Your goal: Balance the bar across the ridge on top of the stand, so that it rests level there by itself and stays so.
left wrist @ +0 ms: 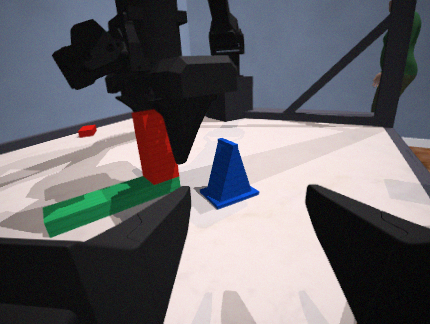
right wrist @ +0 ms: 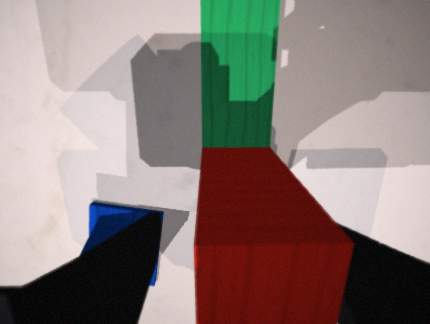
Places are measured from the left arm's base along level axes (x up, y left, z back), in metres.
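Pixels of known places: left gripper, fingertip midpoint: (left wrist: 248,194); right gripper, fingertip midpoint: (left wrist: 167,156) (right wrist: 230,221).
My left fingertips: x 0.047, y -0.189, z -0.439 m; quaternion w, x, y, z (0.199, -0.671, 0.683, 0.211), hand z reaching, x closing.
Note:
Behind a point stands the place of what it marks.
The bar is a long green beam (left wrist: 110,200) {x -0.010, y -0.032, z -0.446 m} (right wrist: 240,65) {x -0.010, y -0.018, z -0.461 m} lying flat on the table, with a tall red block (left wrist: 155,145) {x 0.034, y -0.047, z -0.500 m} (right wrist: 260,200) {x 0.047, y -0.028, z -0.497 m} upright on one end. The blue stand (left wrist: 226,175) {x 0.005, y -0.118, z -0.526 m} (right wrist: 100,225) {x -0.016, y -0.113, z -0.521 m} stands upright beside that end, its narrow ridge on top; nothing rests on it. In the right wrist view a finger covers part of it. My right gripper (right wrist: 230,221) {x 0.014, y -0.041, z -0.521 m} (left wrist: 167,156) {x 0.014, y -0.041, z -0.521 m} is open, pointing down, with its fingers on either side of the red block, not clamped on it. My left gripper (left wrist: 248,194) {x 0.047, y -0.189, z -0.439 m} is open and empty, low over the table, facing the stand from a short distance.
A small red piece (left wrist: 87,130) {x -0.011, y 0.345, z -0.603 m} lies far back at the left. The right arm's base (left wrist: 230,100) {x 0.030, y 0.102, z -0.887 m} stands behind the stand. A dark frame post (left wrist: 387,75) {x 0.086, y -0.246, z -0.974 m} with a diagonal brace rises at the back right, and a person in green shows behind it.

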